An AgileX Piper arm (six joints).
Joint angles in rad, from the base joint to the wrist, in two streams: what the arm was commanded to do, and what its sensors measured. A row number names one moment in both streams.
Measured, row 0:
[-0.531, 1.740, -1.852, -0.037, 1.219, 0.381]
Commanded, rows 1 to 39:
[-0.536, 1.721, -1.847, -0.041, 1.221, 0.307]
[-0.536, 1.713, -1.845, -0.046, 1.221, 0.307]
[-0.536, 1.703, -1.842, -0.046, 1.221, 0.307]
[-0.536, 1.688, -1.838, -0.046, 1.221, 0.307]
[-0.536, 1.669, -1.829, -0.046, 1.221, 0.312]
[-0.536, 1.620, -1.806, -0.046, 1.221, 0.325]
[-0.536, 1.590, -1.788, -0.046, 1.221, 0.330]
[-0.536, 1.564, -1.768, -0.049, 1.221, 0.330]
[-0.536, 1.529, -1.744, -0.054, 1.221, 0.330]
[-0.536, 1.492, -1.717, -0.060, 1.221, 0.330]
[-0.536, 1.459, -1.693, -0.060, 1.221, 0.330]
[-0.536, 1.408, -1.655, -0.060, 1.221, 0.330]
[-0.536, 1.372, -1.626, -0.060, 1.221, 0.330]
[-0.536, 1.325, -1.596, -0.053, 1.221, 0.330]
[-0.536, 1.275, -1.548, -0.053, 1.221, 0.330]
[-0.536, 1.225, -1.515, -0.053, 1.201, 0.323]
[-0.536, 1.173, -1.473, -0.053, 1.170, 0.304]
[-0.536, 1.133, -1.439, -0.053, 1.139, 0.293]
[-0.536, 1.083, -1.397, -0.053, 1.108, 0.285]
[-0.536, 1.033, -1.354, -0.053, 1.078, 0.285]
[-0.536, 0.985, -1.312, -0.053, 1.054, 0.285]
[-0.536, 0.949, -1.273, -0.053, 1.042, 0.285]
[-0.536, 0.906, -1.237, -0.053, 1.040, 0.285]
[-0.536, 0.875, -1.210, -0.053, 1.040, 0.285]
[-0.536, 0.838, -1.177, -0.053, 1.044, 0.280]
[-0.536, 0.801, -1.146, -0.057, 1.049, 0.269]
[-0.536, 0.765, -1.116, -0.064, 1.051, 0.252]
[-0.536, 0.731, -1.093, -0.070, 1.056, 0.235]
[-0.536, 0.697, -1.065, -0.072, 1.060, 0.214]
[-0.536, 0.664, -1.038, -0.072, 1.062, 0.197]
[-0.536, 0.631, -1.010, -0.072, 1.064, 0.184]
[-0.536, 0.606, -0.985, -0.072, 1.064, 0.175]
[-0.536, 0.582, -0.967, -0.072, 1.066, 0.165]
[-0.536, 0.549, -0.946, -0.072, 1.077, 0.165]
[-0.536, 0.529, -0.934, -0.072, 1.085, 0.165]
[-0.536, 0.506, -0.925, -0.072, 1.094, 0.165]
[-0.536, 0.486, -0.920, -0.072, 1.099, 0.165]
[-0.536, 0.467, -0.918, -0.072, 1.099, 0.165]
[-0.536, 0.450, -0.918, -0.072, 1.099, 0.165]
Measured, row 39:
[-0.531, 0.517, -0.934, -0.061, 1.091, 0.184]
